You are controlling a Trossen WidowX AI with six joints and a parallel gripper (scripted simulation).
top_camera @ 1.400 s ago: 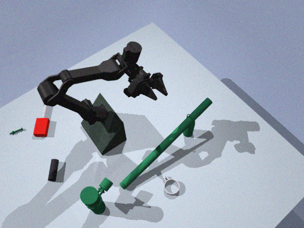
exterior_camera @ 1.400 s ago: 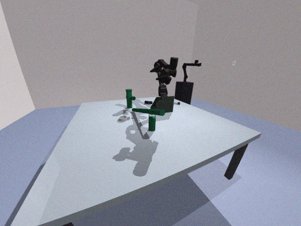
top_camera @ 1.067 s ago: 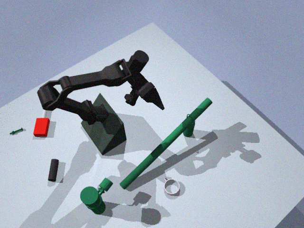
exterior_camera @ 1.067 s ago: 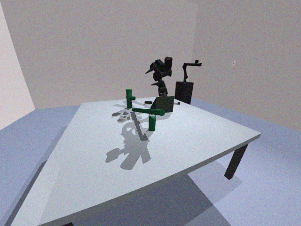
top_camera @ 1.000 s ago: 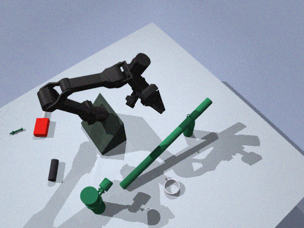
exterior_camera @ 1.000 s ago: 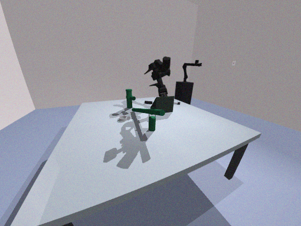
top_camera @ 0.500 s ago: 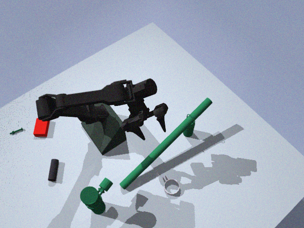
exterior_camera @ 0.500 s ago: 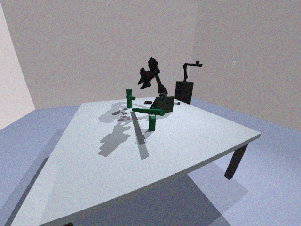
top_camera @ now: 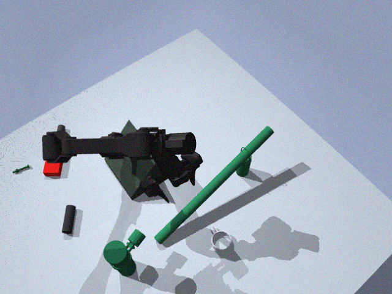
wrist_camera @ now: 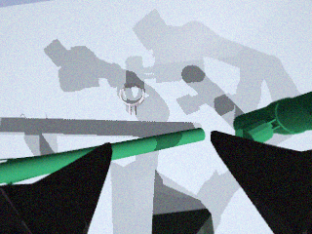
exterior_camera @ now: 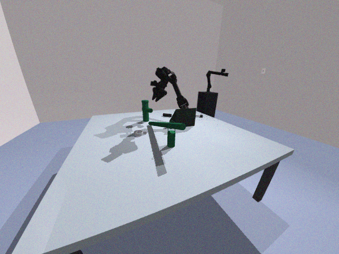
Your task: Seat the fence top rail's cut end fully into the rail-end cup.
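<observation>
The green rail-end cup is 10 mm ahead of my gripper tip, 190 mm to the right of it and 120 mm below it. The rest, counted from my gripper tip: small green post 40 mm behind, 290 mm to the left, 130 mm below; then small green bolt 520 mm behind, 410 mm to the right, 230 mm below; then dark cylinder 220 mm behind, 340 mm to the right, 220 mm below.
</observation>
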